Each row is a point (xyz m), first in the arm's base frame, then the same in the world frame.
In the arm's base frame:
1: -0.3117 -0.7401 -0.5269
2: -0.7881 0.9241 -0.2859
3: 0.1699 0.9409 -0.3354
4: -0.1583 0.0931 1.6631
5: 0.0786 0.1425 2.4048
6: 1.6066 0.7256 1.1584
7: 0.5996 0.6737 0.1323
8: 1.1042 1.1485 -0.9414
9: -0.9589 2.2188 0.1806
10: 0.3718 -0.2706 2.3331
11: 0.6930 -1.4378 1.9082
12: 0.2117 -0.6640 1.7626
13: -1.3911 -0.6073 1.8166
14: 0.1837 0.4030 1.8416
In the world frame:
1: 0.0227 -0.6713 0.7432
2: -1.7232 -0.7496 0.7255
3: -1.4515 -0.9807 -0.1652
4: -1.1063 1.1875 -0.1422
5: -1.2161 1.8379 -0.5589
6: -1.0977 0.2243 -1.8280
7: -1.1588 -0.5519 -0.6183
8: -1.2670 -1.7830 -0.9433
9: -3.0731 -0.5823 0.4556
10: -0.7298 1.8131 -0.7157
11: 0.5366 1.6267 -0.6283
12: -0.3048 1.3936 -0.3294
13: -0.8338 1.7324 1.1472
14: -1.3300 1.2193 -0.5825

